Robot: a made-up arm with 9 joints. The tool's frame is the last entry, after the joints.
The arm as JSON. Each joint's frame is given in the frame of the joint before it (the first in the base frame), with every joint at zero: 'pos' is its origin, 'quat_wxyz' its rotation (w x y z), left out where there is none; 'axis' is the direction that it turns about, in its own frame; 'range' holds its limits. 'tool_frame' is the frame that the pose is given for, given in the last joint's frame.
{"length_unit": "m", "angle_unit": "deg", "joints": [
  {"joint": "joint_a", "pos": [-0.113, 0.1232, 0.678], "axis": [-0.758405, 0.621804, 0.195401], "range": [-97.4, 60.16]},
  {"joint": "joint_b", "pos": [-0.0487, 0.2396, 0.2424], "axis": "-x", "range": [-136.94, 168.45]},
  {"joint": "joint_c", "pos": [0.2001, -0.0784, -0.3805], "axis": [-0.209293, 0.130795, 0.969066], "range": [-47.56, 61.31]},
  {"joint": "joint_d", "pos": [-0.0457, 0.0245, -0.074], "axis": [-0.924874, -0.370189, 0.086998], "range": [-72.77, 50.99]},
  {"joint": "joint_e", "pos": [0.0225, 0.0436, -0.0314], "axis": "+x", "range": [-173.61, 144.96]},
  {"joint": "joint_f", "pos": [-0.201, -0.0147, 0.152], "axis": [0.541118, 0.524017, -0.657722], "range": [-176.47, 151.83]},
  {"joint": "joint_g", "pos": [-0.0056, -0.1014, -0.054], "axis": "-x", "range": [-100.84, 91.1]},
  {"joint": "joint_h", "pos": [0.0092, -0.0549, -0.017], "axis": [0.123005, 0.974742, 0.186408], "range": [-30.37, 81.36]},
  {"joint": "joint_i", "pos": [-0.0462, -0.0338, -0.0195], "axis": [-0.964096, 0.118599, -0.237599], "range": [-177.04, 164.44]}
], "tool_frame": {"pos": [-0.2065, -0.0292, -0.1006], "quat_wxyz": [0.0, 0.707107, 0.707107, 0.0]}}
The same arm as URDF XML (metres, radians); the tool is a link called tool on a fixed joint. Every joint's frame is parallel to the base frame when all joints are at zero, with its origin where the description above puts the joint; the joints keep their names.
<robot name="arm">
<joint name="tool_fixed" type="fixed"><parent link="link9"/><child link="tool"/><origin xyz="-0.2065 -0.0292 -0.1006" rpy="3.1416 0 1.5708"/></joint>
<joint name="joint_i" type="revolute"><parent link="link8"/><child link="link9"/><origin xyz="-0.0462 -0.0338 -0.0195"/><axis xyz="-0.964096 0.118599 -0.237599"/><limit lower="-3.0899" upper="2.87"/></joint>
<joint name="joint_h" type="revolute"><parent link="link7"/><child link="link8"/><origin xyz="0.0092 -0.0549 -0.017"/><axis xyz="0.123005 0.974742 0.186408"/><limit lower="-0.5301" upper="1.42"/></joint>
<joint name="joint_g" type="revolute"><parent link="link6"/><child link="link7"/><origin xyz="-0.0056 -0.1014 -0.054"/><axis xyz="-1 0 0"/><limit lower="-1.76" upper="1.59"/></joint>
<joint name="joint_f" type="revolute"><parent link="link5"/><child link="link6"/><origin xyz="-0.201 -0.0147 0.152"/><axis xyz="0.541118 0.524017 -0.657722"/><limit lower="-3.08" upper="2.6499"/></joint>
<joint name="joint_e" type="revolute"><parent link="link4"/><child link="link5"/><origin xyz="0.0225 0.0436 -0.0314"/><axis xyz="1 0 0"/><limit lower="-3.0301" upper="2.53"/></joint>
<joint name="joint_d" type="revolute"><parent link="link3"/><child link="link4"/><origin xyz="-0.0457 0.0245 -0.074"/><axis xyz="-0.924874 -0.370189 0.086998"/><limit lower="-1.2701" upper="0.8899"/></joint>
<joint name="joint_c" type="revolute"><parent link="link2"/><child link="link3"/><origin xyz="0.2001 -0.0784 -0.3805"/><axis xyz="-0.209293 0.130795 0.969066"/><limit lower="-0.8301" upper="1.0701"/></joint>
<joint name="joint_b" type="revolute"><parent link="link1"/><child link="link2"/><origin xyz="-0.0487 0.2396 0.2424"/><axis xyz="-1 0 0"/><limit lower="-2.3901" upper="2.94"/></joint>
<joint name="joint_a" type="revolute"><parent link="base_link"/><child link="link1"/><origin xyz="-0.113 0.1232 0.678"/><axis xyz="-0.758405 0.621804 0.195401"/><limit lower="-1.7" upper="1.05"/></joint>
<link name="base_link"/>
<link name="link1"/>
<link name="link2"/>
<link name="link3"/>
<link name="link4"/>
<link name="link5"/>
<link name="link6"/>
<link name="link7"/>
<link name="link8"/>
<link name="link9"/>
<link name="tool"/>
</robot>

